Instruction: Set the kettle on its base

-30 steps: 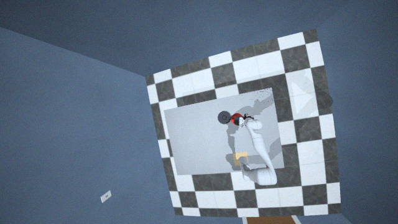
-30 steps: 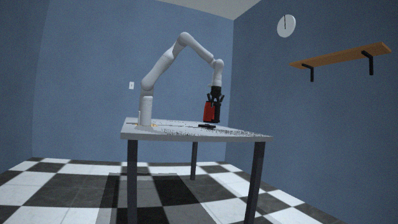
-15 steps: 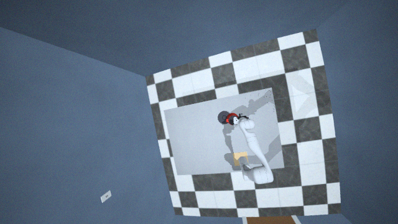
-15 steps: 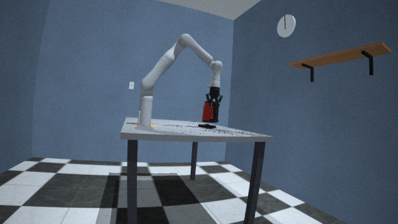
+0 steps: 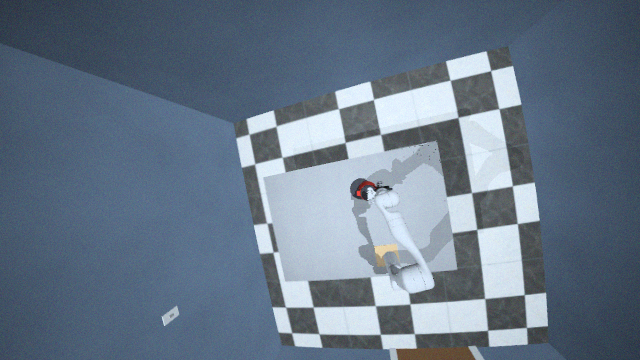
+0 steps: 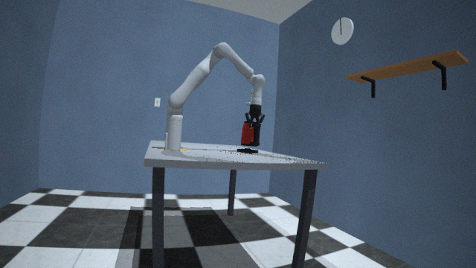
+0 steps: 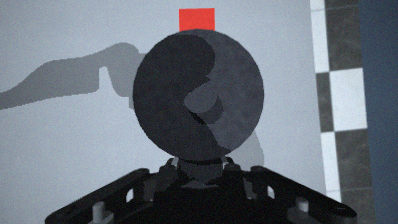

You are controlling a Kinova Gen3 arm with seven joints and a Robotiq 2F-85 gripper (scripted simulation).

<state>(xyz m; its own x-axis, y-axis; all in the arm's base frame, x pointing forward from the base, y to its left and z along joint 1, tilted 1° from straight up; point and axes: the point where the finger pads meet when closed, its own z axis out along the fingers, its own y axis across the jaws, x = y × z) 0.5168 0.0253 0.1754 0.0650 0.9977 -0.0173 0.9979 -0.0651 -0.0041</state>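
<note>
Right now my hand is 4 cm above the red kettle and 3 cm to the right of it. The rest, counted from my hand: round black base (17 cm below, 11 cm to the left, 1 cm ahead).
</note>
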